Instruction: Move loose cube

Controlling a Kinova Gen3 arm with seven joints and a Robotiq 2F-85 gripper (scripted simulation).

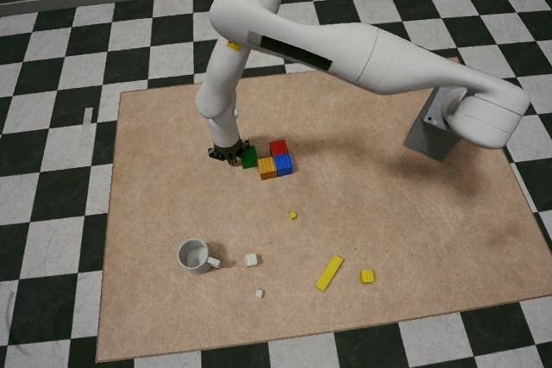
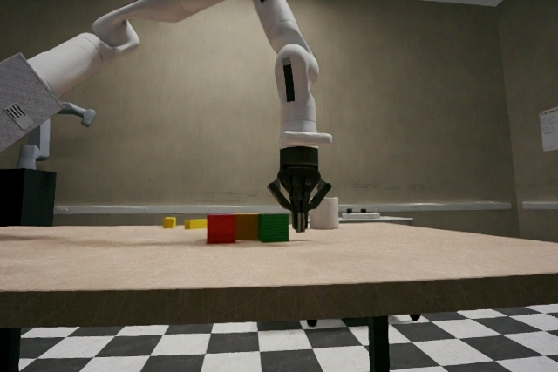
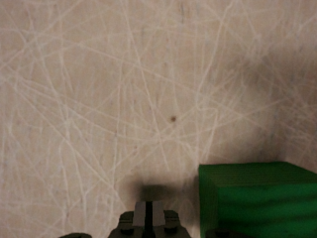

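Now: hand 5 cm past the green cube, 2 cm to the left of it and 1 cm above it. Round my hand: red cube (14 cm behind, 5 cm to the right, 1 cm below); then blue cube (16 cm behind, 1 cm below); then orange cube (11 cm behind, 1 cm to the left, 1 cm below).
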